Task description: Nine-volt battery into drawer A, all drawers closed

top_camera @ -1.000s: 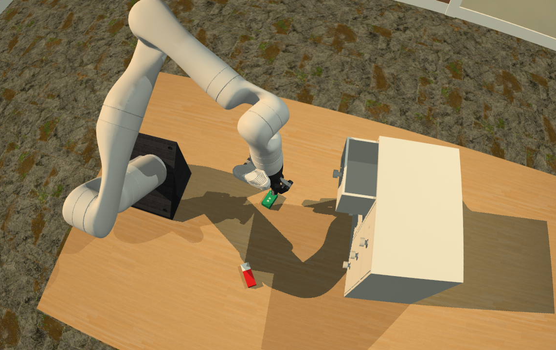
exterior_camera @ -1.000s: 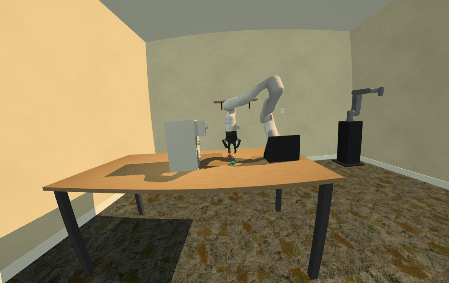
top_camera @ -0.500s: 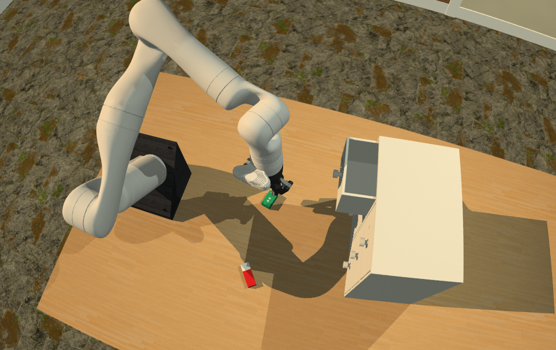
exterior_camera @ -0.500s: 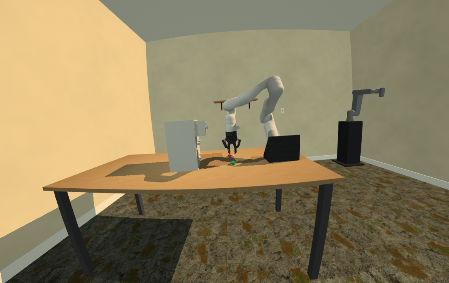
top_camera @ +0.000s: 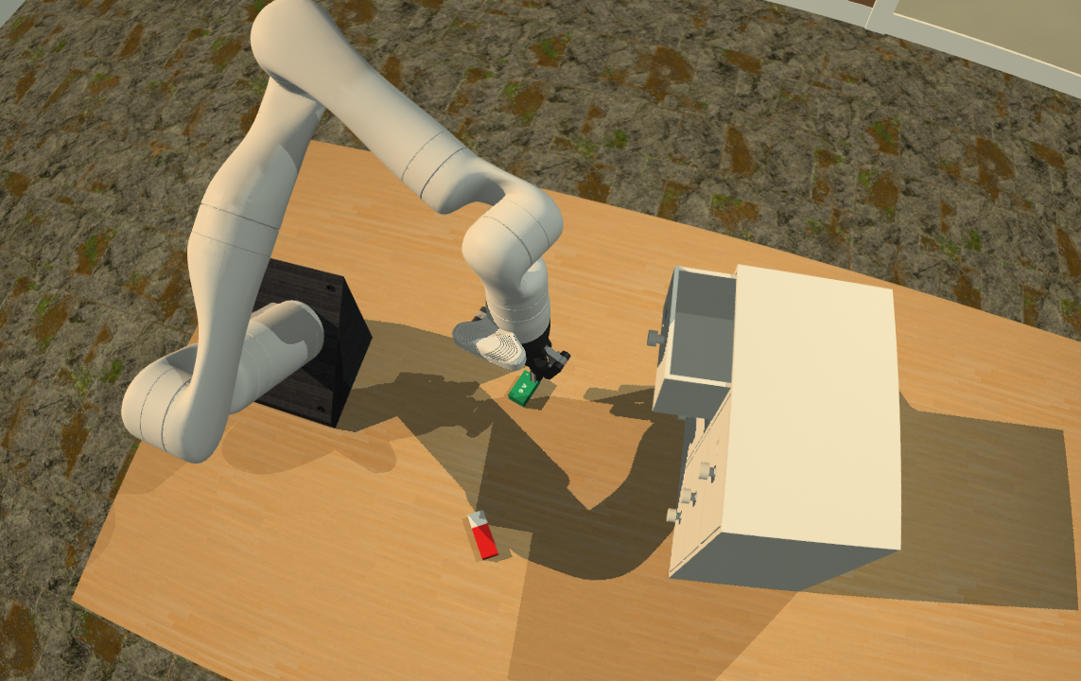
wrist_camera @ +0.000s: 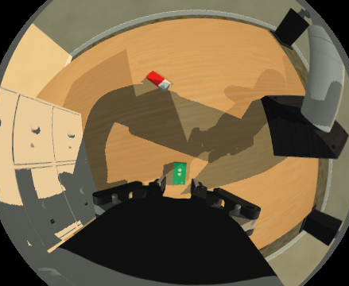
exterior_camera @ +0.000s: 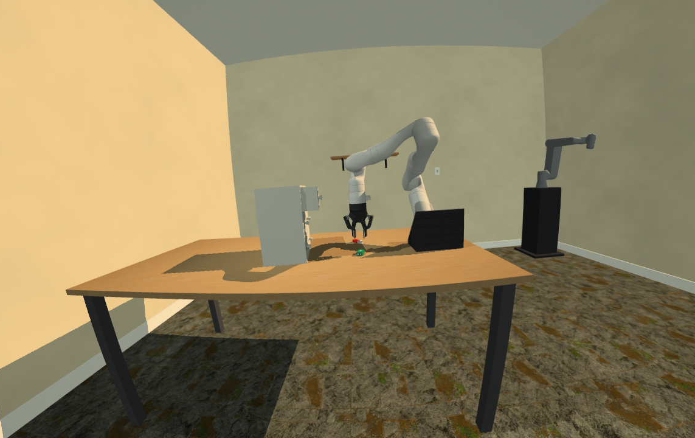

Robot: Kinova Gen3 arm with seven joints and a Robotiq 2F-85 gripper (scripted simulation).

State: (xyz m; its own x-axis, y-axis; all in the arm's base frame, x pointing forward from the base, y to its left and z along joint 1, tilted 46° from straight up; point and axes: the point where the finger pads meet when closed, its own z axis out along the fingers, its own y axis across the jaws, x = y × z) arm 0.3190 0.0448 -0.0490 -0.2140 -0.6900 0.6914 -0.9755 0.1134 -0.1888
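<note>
The green nine-volt battery is 9 cm below my hand and 1 cm to the left of it. From my hand the other things lie so: drawer (26 cm ahead, 15 cm above, 2 cm to the left).
</note>
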